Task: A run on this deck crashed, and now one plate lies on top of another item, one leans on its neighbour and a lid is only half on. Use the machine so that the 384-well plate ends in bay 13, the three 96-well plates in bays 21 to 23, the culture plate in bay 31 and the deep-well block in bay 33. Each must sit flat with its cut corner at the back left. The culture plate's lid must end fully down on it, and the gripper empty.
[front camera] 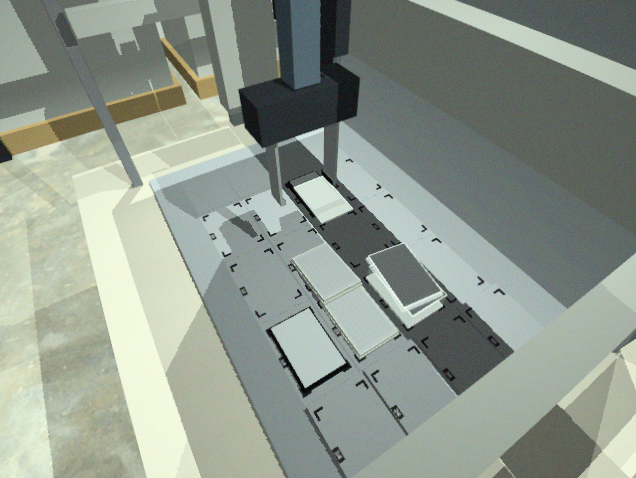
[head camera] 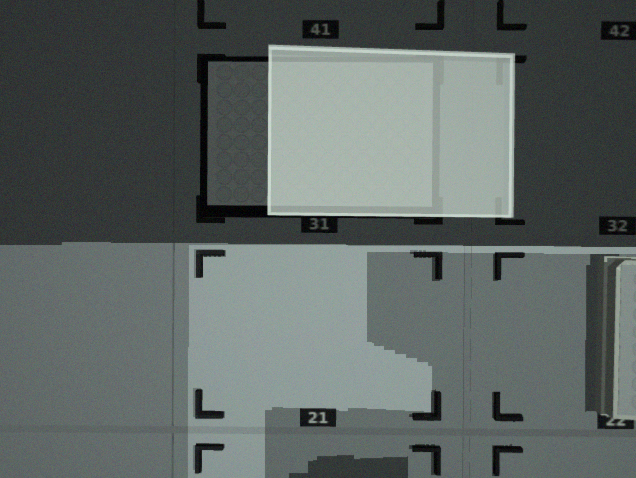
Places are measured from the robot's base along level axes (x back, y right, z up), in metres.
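Where they show: gripper, between the fingertips: (front camera: 304, 189); robot's base, origin of its link: (front camera: 204, 218).
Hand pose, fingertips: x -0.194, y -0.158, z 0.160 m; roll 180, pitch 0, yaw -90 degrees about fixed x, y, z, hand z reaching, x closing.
Observation:
Each offset is from my fingertips to the top centre of the thing. "*": to the spot under its first point.
My gripper (front camera: 307, 193) is open and empty, its jaws above the culture plate; they do not show in the head view. The black culture plate @[dx +0.130, dy -0.099, dz -0.145 m] (front camera: 308, 177) (head camera: 236, 133) is in bay 31. Its clear lid @[dx +0.093, dy -0.099, dz -0.138 m] (front camera: 323, 199) (head camera: 359, 133) is shifted right, overhanging towards bay 32. A pale 96-well plate @[dx -0.086, dy +0.007, dz -0.132 m] (front camera: 326, 272) (head camera: 626, 334) lies right of centre in bay 22, its right end against a second 96-well plate @[dx -0.198, dy +0.008, dz -0.145 m] (front camera: 362, 321) in bay 23. A third @[dx -0.189, dy -0.096, dz -0.104 m] (front camera: 406, 272) lies skewed and tilted on the pale deep-well block @[dx -0.198, dy -0.099, dz -0.118 m] (front camera: 419, 314) at bay 33. The black-rimmed 384-well plate @[dx -0.198, dy +0.115, dz -0.145 m] (front camera: 308, 349) is in bay 13; its wells are unresolved.
Bay label 21 @[* dx +0.130, dy +0.054, dz -0.160 m] (head camera: 317, 417) and corner marks show in front of the culture plate. Bay labels 41 @[* dx +0.130, dy -0.160, dz -0.159 m] (head camera: 320, 29) and 32 @[* dx -0.033, dy -0.053, dz -0.160 m] (head camera: 616, 225) also show. A pale column (front camera: 221, 56) stands behind the gripper, and a slanting grey post (front camera: 100, 97) is at the deck's left.

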